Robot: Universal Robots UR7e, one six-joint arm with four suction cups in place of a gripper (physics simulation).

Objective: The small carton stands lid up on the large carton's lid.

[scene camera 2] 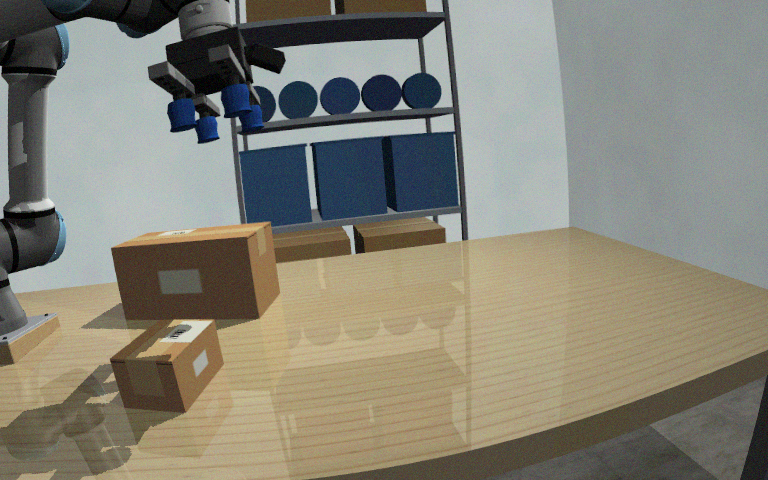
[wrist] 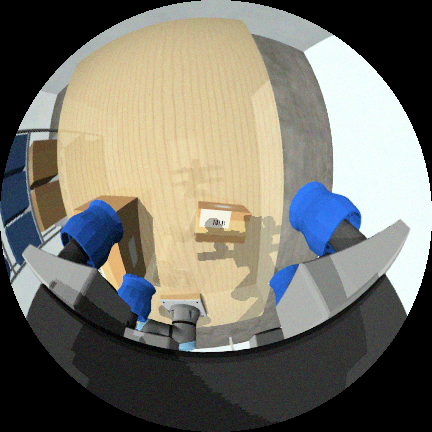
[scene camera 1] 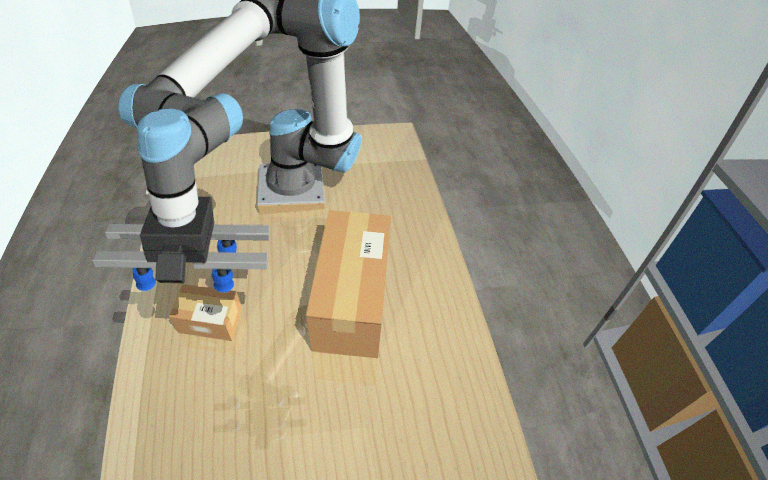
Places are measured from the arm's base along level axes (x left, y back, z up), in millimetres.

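Pixels of known places: hand, its tool point: (scene camera 2: 221, 128) (wrist: 206, 261) (scene camera 1: 187, 269); arm's base, origin of its link: (wrist: 184, 310) (scene camera 1: 290, 180).
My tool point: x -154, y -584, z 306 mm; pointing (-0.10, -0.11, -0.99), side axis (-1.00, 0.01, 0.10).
For each thing: its top centre in the pictures, then the offset to it from my tool point. Level surfaces: height alone.
- small brown carton, centre of its top: (scene camera 2: 164, 337) (scene camera 1: 202, 303) (wrist: 222, 227) dx -54, dy +112, dz -266 mm
- large brown carton, centre of its top: (scene camera 2: 190, 234) (scene camera 1: 352, 261) (wrist: 102, 262) dx +307, dy +147, dz -184 mm
- wooden table, height of its surface: dz -339 mm
The small brown carton (scene camera 1: 205, 319) (scene camera 2: 148, 382) (wrist: 220, 227) stands on the table, its taped lid and white barcode label facing up. The large brown carton (scene camera 1: 345, 271) (scene camera 2: 189, 277) (wrist: 133, 245) stands apart from it, lid up, with tape and a label on its lid. My gripper (scene camera 1: 184, 266) (scene camera 2: 218, 116) is open: its four blue suction cups hold nothing and hang in the air, well above the small carton's height. One cup is hidden in scene camera 1. In the wrist view, a blue cup (wrist: 92, 232) covers part of the large carton.
The wooden table (scene camera 1: 441, 396) (scene camera 2: 538, 339) (wrist: 175, 90) carries both cartons and the arm's base plate (scene camera 1: 291, 199), which is behind the cartons in scene camera 1. A shelf rack (scene camera 2: 459, 169) with blue bins, round blue items and brown boxes stands beyond the table.
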